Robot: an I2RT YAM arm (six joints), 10 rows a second.
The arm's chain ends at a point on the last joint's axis. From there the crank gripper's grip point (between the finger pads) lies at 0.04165 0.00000 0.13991 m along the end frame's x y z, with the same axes.
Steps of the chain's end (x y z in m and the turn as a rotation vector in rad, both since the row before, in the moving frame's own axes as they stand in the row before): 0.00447, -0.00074, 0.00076, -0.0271, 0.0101, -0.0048; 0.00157, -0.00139, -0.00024, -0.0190, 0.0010, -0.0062; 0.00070, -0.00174, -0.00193, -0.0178, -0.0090, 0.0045; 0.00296, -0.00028, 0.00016, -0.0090, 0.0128, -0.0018
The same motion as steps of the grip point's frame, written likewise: 0.00589, 0.00284, 0.00028, -0.0271, 0.0101, -0.0048; 0.00172, 0.00101, -0.00030, -0.0190, 0.0010, -0.0062; -0.00057, 0.00094, -0.00158, -0.0178, -0.0090, 0.0045; 0.00475, 0.00090, -0.00039, -0.0090, 0.0128, -0.0018
